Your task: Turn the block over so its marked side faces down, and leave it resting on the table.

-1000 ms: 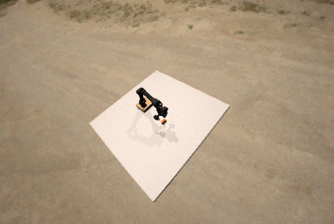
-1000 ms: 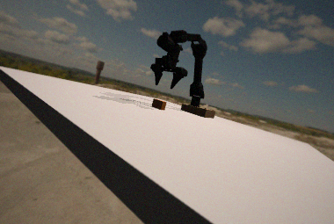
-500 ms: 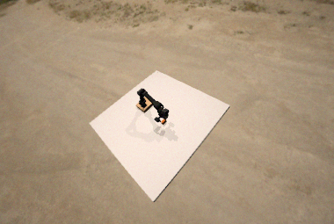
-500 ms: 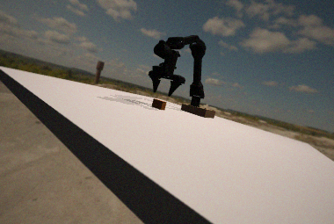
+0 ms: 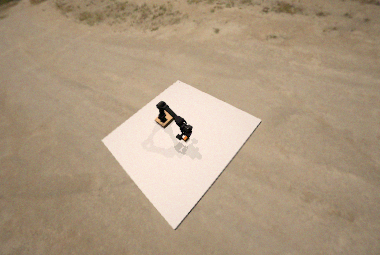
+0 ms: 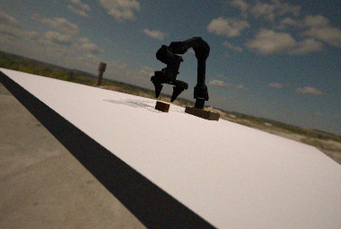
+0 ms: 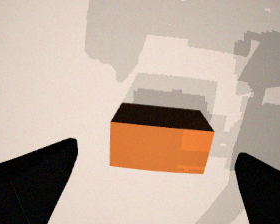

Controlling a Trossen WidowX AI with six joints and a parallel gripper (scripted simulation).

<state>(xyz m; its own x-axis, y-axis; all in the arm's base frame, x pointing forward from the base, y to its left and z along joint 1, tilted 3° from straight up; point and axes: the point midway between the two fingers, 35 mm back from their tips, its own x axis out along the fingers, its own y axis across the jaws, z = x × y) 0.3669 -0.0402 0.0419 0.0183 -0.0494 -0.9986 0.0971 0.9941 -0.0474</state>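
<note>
Right now my gripper tip is 1 cm past the orange block and 3 cm above it.
</note>
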